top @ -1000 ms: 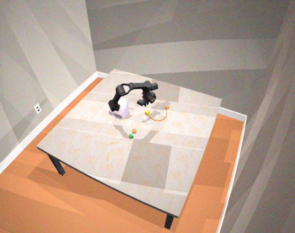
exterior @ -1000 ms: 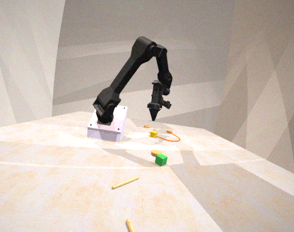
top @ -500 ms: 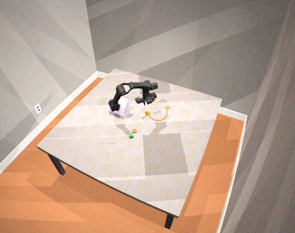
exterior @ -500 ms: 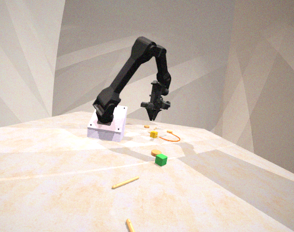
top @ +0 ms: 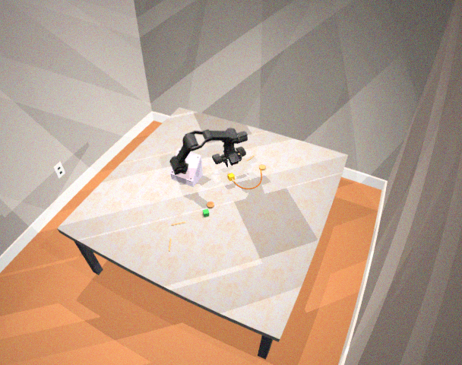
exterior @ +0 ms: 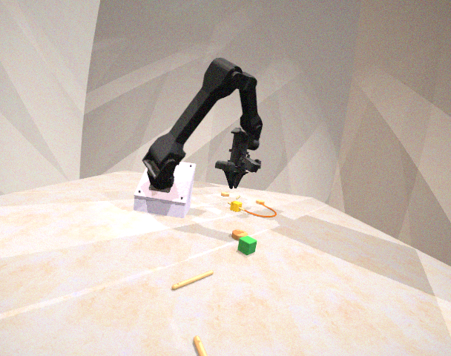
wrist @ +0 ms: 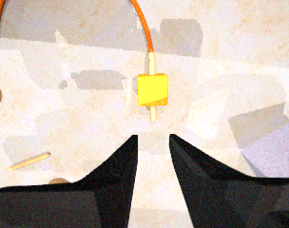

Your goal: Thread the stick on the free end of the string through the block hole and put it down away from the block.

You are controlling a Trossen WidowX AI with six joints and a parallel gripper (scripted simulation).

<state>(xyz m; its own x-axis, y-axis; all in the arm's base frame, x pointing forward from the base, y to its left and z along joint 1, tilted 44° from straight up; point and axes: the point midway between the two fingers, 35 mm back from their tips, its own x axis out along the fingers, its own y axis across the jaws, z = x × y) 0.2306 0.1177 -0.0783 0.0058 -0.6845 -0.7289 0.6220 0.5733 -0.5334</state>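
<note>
My gripper tip is now 2 cm short of the yellow wooden block, 2 cm to the left of it and 6 cm above it. Also, from my gripper tip: thin wooden stick (3 cm ahead, 3 cm to the right, 6 cm below); then green cube (2 cm ahead, 32 cm to the right, 6 cm below).
</note>
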